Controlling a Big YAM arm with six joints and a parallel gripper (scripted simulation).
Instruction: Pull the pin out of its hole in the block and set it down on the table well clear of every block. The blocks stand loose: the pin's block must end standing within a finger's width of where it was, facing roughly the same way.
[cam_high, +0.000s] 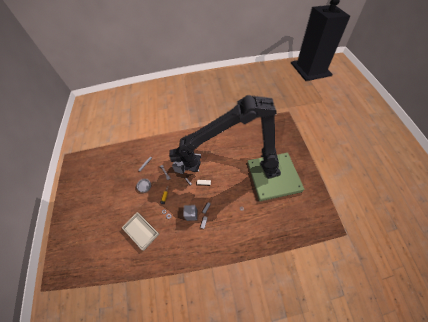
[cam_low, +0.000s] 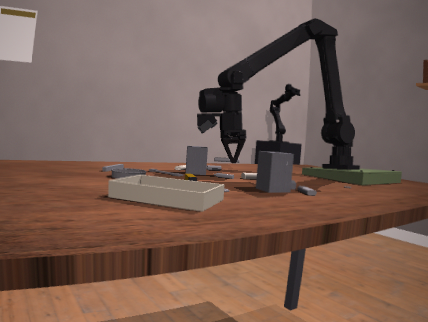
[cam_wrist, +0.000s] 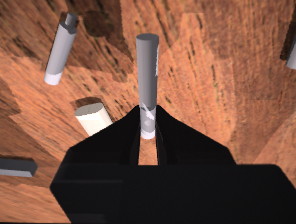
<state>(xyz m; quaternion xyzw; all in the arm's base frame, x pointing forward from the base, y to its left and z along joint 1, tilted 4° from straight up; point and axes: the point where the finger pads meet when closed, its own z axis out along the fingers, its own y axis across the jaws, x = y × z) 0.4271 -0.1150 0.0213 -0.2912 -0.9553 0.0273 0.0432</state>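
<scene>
Now: the light grey pin 2 cm ahead of my hand and 1 cm to the right of it. The rest, counted from my hand: white cylinder (7 cm to the left, 4 cm below, 2 cm behind); grey block (25 cm to the left, 8 cm ahead); yellow-handled tool (22 cm ahead, 9 cm to the left, 4 cm below).
</scene>
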